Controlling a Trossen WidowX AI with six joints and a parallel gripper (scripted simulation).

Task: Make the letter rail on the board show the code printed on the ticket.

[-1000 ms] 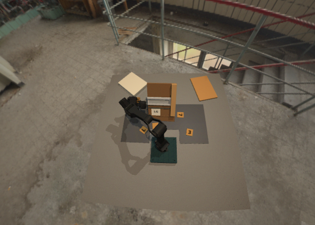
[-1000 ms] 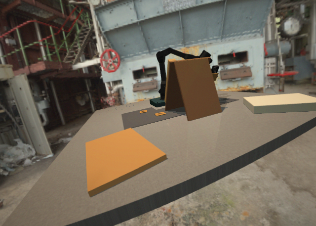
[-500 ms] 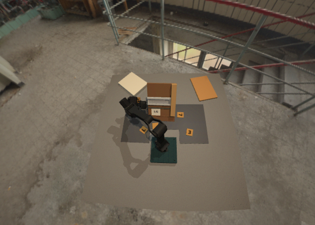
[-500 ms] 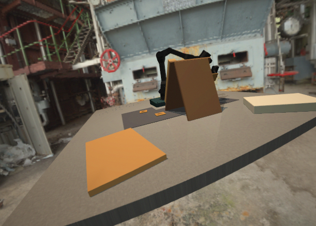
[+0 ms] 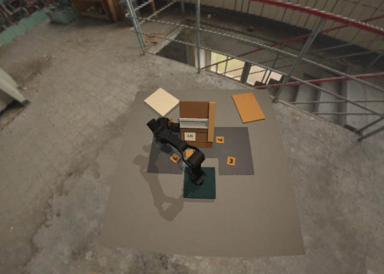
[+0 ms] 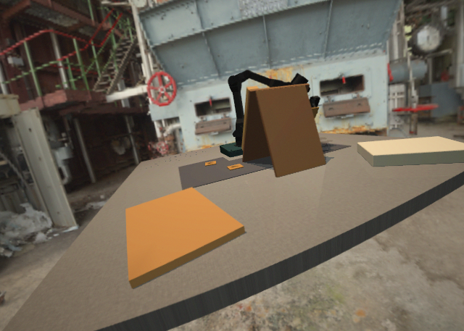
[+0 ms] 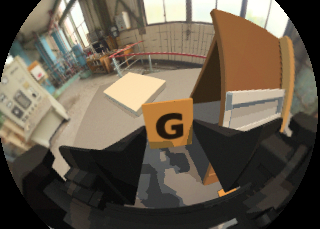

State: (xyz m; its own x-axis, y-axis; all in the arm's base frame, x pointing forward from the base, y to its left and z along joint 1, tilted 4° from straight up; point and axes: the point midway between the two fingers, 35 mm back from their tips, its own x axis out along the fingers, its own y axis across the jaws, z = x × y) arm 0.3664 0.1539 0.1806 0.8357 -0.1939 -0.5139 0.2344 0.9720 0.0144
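The white ticket is 130 mm to the right of my gripper tip, 90 mm below it and 90 mm behind it. Also, from my gripper tip: orange tile marked l 210 mm behind, 170 mm below; then orange tile marked g right at my gripper tip; then dark mat 210 mm behind, 190 mm to the right, 170 mm below.
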